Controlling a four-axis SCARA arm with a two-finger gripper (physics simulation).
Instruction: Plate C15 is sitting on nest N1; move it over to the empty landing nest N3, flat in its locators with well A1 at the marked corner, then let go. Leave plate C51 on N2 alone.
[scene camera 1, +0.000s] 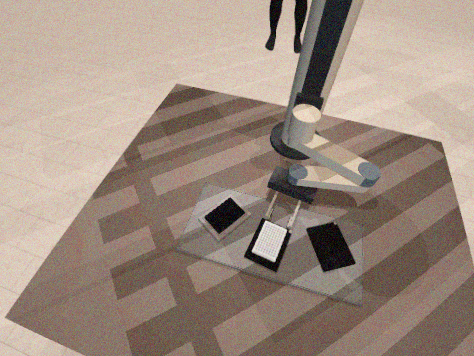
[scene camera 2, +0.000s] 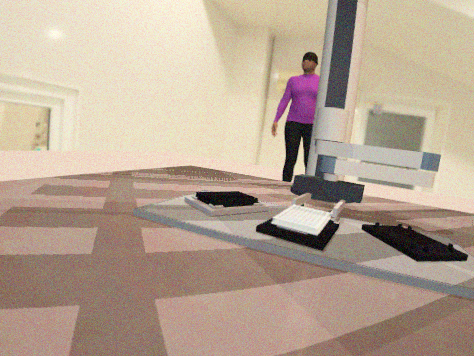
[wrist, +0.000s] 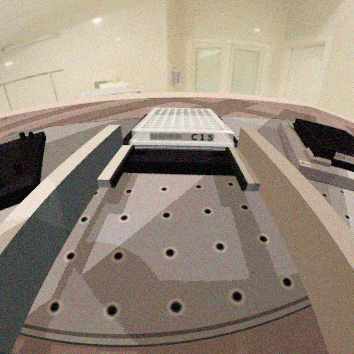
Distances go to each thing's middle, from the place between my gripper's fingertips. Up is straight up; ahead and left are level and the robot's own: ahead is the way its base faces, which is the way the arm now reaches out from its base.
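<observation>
White well plate C15 (scene camera 2: 304, 220): 7 cm ahead of my hand, 1 cm to the right, 1 cm below. Black plate (scene camera 2: 228, 198): 2 cm ahead of my hand, 20 cm to the right, 1 cm below.
</observation>
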